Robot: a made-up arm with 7 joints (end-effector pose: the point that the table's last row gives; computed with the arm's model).
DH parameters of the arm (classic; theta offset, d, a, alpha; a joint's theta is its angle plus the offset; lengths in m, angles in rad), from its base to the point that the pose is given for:
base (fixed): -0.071 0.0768 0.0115 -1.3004
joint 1: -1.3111 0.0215 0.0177 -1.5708
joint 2: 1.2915 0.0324 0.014 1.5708
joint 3: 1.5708 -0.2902 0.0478 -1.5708
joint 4: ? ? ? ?
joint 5: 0 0.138 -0.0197 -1.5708
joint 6: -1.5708 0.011 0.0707 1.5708
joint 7: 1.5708 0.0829 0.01 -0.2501
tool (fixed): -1.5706 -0.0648 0 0
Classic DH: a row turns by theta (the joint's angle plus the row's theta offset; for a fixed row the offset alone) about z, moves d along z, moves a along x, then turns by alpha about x.
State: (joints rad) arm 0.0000 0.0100 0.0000 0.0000 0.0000 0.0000 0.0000
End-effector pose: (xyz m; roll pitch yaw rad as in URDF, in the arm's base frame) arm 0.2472 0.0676 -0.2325 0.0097 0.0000 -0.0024
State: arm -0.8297 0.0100 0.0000 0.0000 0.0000 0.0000 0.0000
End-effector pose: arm 0.4034 -0.0169 0.0317 0.0594 -0.7966 -0.2575
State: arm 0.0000 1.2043 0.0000 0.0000 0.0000 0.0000 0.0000
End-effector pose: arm 0.3007 0.2800 -0.0231 1.1566 0.1543 -0.2361
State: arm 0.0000 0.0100 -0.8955 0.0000 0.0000 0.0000 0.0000
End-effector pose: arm 0.1960 -0.1691 -0.2219 -0.1889 -0.0826 -0.8652
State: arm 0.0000 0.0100 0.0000 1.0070 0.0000 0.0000 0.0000
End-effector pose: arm 0.1167 0.0696 -0.4074 0.0185 1.0069 0.0131
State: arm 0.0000 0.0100 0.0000 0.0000 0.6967 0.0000 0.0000
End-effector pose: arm 0.2482 0.0371 -0.2287 0.6818 0.0573 -0.1617
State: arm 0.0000 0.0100 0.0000 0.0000 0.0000 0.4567 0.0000
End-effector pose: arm 0.2372 0.0680 -0.2715 0.0109 0.4566 0.0024
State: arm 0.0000 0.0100 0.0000 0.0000 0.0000 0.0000 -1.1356
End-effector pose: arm 0.2470 0.0473 -0.2326 -0.2241 -0.1305 -1.0942
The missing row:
joint 4: 1.5708 0.043 0.0144 1.5708
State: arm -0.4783 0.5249 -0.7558 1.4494 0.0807 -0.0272 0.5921
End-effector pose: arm 0.2803 0.2008 -0.3105 1.5503 0.4719 0.4132
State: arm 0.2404 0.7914 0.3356 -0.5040 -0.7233 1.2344 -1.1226
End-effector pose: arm 0.1742 0.2580 -0.1259 -0.9484 0.4159 -1.1844
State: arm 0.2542 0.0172 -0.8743 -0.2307 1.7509 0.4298 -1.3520
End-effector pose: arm 0.1175 -0.1599 -0.2475 0.1013 1.2211 -1.8113
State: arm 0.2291 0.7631 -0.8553 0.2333 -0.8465 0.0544 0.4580
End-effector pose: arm 0.0889 0.1625 -0.3412 0.2962 1.0001 0.1479
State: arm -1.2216 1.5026 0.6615 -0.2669 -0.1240 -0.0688 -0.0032
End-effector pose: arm 0.0256 0.2067 0.3771 3.0785 -0.9223 -1.9917
